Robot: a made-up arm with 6 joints.
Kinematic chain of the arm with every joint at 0, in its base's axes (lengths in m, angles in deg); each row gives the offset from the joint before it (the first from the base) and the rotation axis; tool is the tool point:
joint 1: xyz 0 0 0.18 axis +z
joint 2: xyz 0 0.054 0 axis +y
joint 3: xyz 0 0 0.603 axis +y
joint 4: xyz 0 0 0.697 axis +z
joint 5: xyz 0 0 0 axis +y
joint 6: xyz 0 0 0.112 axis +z
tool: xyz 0 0 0
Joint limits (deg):
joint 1: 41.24..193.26
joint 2: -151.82..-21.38
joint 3: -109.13..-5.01
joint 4: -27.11..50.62
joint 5: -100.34..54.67
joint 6: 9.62..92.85
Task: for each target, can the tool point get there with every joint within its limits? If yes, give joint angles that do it. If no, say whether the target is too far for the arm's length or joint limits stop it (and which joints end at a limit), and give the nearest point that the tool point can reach.
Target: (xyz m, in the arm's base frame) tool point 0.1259 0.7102 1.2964
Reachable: no: joint limits stop it (at a limit: joint 1, joint 2, joint 3, joint 4, joint 5) | nearest point 0.5606 0.1641 1.3168 | short by 0.698 m
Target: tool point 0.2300 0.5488 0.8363
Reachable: no: joint limits stop it (at a limit: joint 1, joint 2, joint 4, joint 5) | nearest point 0.7419 0.2068 1.1426 | short by 0.688 m
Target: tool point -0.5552 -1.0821 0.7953
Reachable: yes | joints 65.88 -45.51 -31.69 36.55 9.08 85.08
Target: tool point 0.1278 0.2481 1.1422
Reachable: no: joint limits stop it (at a limit: joint 1, joint 2, joint 3, joint 4, joint 5) | nearest point 0.5606 0.1641 1.3168 | short by 0.474 m
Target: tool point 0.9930 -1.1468 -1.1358
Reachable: no: too far | nearest point 0.6982 -0.8063 -0.7451 | short by 0.596 m
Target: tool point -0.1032 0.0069 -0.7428
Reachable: yes | joints 143.97 -126.11 -100.58 3.60 9.64 53.08
